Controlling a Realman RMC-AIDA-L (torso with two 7-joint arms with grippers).
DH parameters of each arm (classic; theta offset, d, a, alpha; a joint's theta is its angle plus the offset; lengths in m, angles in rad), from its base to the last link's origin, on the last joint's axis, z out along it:
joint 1: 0 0.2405 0 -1.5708
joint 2: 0 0 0 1.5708
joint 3: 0 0.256 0 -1.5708
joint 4: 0 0 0 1.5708
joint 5: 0 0.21 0 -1.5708
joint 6: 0 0 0 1.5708
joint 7: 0 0.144 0 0
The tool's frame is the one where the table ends.
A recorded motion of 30 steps. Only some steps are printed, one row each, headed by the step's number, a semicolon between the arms.
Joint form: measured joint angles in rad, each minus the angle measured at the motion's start. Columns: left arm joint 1, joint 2, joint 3, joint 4, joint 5, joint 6, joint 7; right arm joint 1, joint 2, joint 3, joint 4, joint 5, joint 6, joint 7.
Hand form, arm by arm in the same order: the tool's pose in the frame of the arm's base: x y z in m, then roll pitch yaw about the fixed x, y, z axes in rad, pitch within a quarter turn. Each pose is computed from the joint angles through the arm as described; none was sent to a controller.
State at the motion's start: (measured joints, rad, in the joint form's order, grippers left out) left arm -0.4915 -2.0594 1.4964 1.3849 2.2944 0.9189 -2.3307; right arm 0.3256 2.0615 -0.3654 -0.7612 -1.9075 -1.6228 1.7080
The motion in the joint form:
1: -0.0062 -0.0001 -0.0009 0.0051 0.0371 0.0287 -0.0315; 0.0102 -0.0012 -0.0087 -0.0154 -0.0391 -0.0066 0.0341
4: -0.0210 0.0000 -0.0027 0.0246 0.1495 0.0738 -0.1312; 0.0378 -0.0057 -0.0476 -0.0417 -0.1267 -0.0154 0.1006
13: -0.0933 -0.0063 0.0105 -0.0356 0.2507 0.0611 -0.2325; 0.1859 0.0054 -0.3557 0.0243 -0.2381 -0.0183 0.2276
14: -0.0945 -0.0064 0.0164 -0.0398 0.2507 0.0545 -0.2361; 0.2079 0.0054 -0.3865 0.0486 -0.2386 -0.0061 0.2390
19: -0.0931 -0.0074 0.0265 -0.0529 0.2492 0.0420 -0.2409; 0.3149 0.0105 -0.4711 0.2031 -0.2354 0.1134 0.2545
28: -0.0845 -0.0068 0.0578 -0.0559 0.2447 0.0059 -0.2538; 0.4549 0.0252 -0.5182 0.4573 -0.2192 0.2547 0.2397
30: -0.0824 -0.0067 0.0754 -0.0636 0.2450 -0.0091 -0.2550; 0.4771 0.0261 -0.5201 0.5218 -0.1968 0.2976 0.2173
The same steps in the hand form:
1: -0.1410 0.3957 0.0019 -2.5171 -0.2054 0.3332; 0.3316 0.2877 0.0772 -3.0269 0.8589 -0.9493
4: -0.1448 0.3973 0.0059 -2.4855 -0.1575 0.3879; 0.3261 0.2927 0.0697 -3.0706 0.7425 -0.9881
13: -0.1391 0.4101 -0.0015 -2.4504 -0.1285 0.4276; 0.2719 0.3143 0.0037 3.0290 0.3562 -0.9521
14: -0.1388 0.4102 -0.0031 -2.4508 -0.1291 0.4271; 0.2661 0.3171 -0.0041 3.0137 0.3258 -0.9499
19: -0.1410 0.4098 -0.0068 -2.4542 -0.1294 0.4336; 0.2473 0.3315 -0.0409 2.9947 0.2475 -0.9570
28: -0.1398 0.4085 -0.0121 -2.4520 -0.1396 0.4233; 0.2268 0.3321 -0.0896 2.9531 0.1617 -0.9960
30: -0.1405 0.4075 -0.0162 -2.4534 -0.1339 0.4179; 0.2256 0.3309 -0.0989 2.9517 0.1652 -1.0115

